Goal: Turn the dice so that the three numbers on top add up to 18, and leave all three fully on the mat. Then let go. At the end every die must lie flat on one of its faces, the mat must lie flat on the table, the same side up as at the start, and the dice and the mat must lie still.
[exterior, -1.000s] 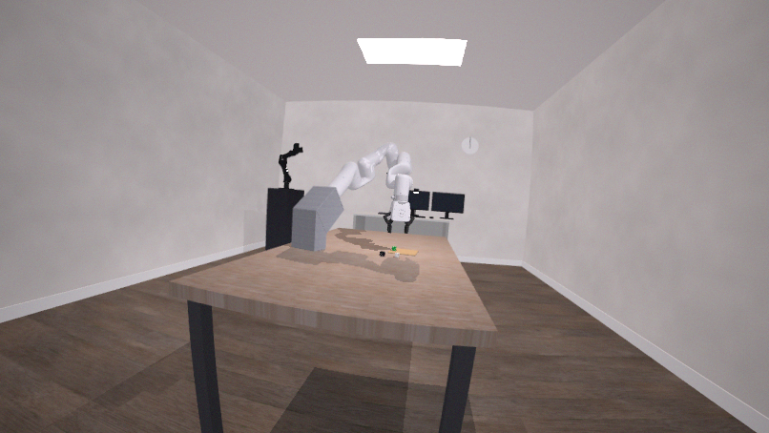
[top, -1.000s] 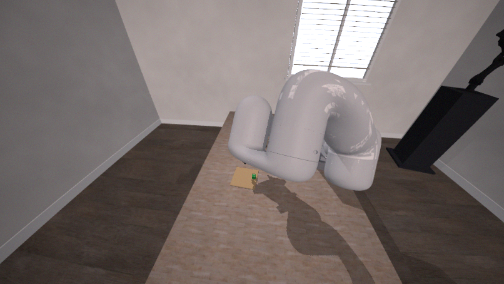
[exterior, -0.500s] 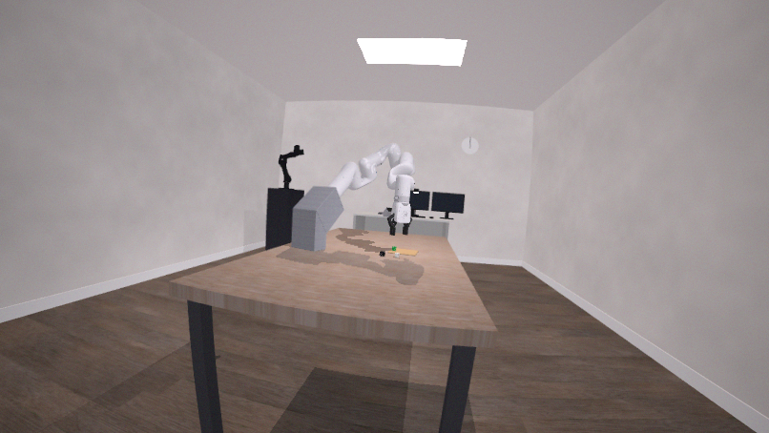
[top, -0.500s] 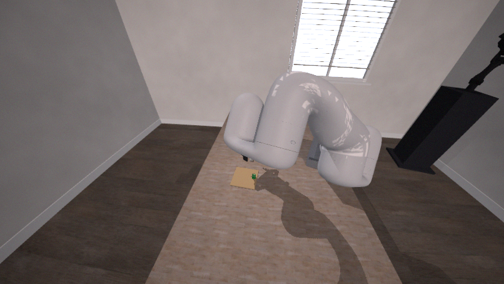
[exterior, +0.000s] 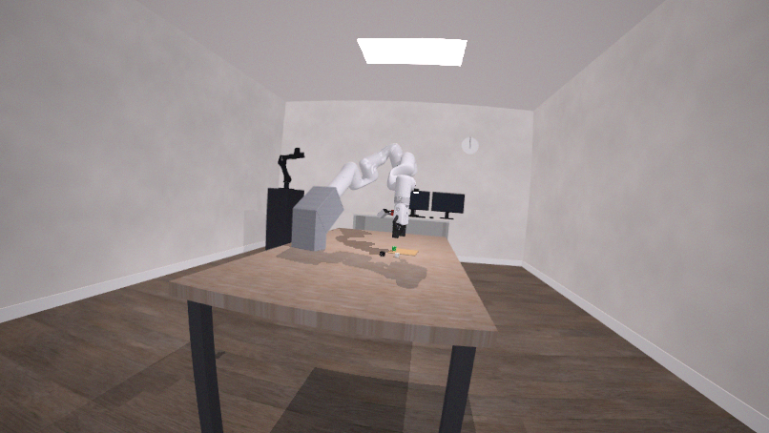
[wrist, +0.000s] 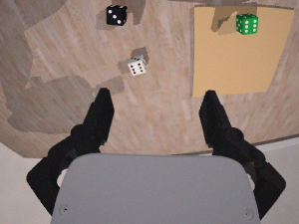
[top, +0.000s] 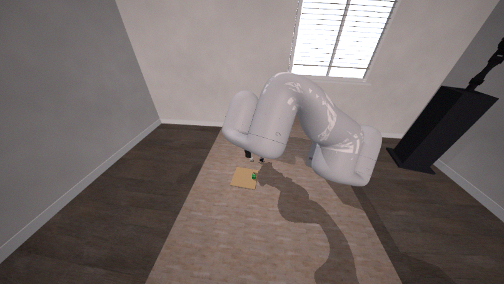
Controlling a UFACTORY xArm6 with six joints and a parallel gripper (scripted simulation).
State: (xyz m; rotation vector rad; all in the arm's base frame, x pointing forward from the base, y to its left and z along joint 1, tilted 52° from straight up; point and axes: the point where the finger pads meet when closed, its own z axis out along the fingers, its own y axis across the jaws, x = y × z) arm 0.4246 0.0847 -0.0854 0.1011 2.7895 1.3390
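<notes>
The white die is 9 cm below my hand, 3 cm to the right of it and 1 cm ahead of it. The rest, counted from my hand: black die: 9 cm below, 6 cm behind, 5 cm to the right; then mat: 12 cm to the left, 10 cm below; then green die: 11 cm to the left, 9 cm below, 5 cm behind.
</notes>
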